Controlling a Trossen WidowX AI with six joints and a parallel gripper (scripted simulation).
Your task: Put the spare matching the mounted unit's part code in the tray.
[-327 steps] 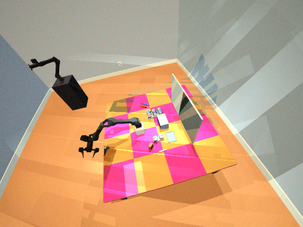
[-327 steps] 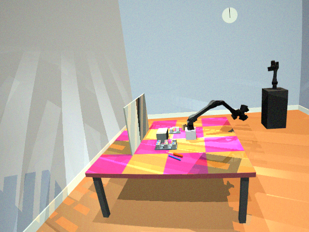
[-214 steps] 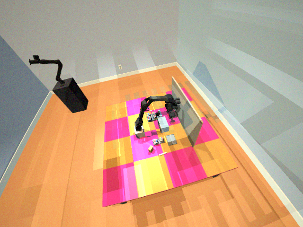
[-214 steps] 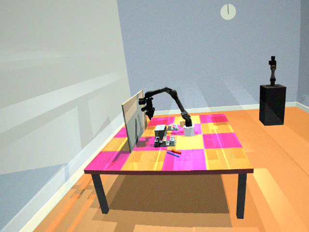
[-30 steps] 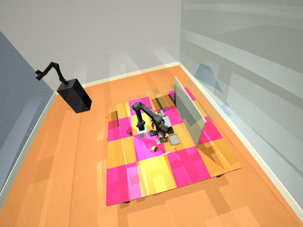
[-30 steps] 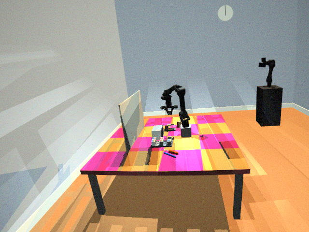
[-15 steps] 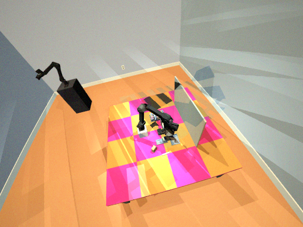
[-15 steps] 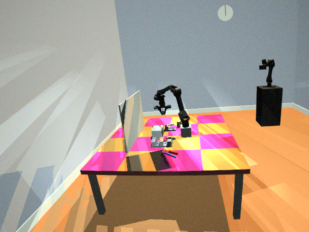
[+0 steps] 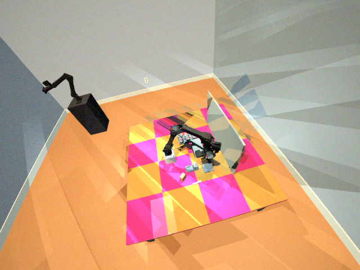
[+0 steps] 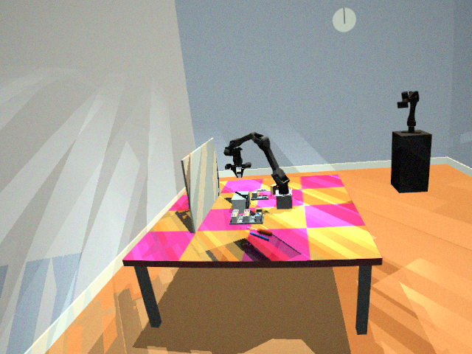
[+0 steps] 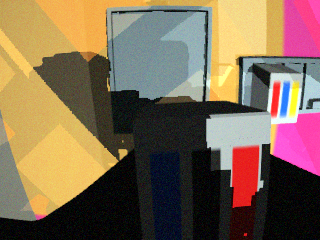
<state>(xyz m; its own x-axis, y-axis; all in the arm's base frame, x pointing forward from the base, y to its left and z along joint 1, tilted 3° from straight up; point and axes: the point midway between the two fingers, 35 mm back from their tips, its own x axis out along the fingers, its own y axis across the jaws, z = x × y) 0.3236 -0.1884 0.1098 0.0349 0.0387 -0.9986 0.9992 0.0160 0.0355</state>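
Right now the flat grey tray is 16 cm below my gripper tip and 1 cm ahead of it. The rest, counted from my gripper tip: brown block (24 cm behind, 13 cm below, 7 cm to the right); grey mounted unit (21 cm to the left, 12 cm below, 3 cm behind); small rack (16 cm below, 14 cm behind, 2 cm to the left).
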